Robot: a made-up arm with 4 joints.
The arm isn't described. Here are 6 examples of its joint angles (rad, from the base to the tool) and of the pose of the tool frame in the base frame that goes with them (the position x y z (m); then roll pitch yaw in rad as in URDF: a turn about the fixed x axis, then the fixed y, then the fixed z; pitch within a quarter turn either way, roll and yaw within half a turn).
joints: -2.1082 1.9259 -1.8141 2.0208
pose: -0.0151 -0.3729 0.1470 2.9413 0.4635 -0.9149
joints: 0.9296 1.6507 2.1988 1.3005
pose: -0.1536 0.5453 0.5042 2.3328 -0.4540 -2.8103
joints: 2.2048 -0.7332 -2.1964 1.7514
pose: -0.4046 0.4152 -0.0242 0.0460 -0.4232 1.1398
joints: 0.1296 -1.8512 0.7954 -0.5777
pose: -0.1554 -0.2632 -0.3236 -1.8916 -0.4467 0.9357
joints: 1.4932 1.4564 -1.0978 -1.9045
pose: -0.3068 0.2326 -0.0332 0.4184 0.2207 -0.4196
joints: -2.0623 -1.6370 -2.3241 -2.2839
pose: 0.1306 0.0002 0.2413 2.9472 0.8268 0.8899
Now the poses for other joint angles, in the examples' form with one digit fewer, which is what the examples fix.
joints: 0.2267 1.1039 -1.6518 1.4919
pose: -0.241 -0.354 0.537 1.225 -0.982 1.936
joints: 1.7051 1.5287 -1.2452 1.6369
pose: -0.196 -0.422 -0.317 -0.322 0.155 -3.121
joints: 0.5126 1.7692 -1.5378 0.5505
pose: -0.404 -0.478 0.394 0.915 -0.652 1.971
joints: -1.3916 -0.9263 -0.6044 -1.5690
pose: -0.234 0.154 0.127 -2.067 -0.141 -0.653
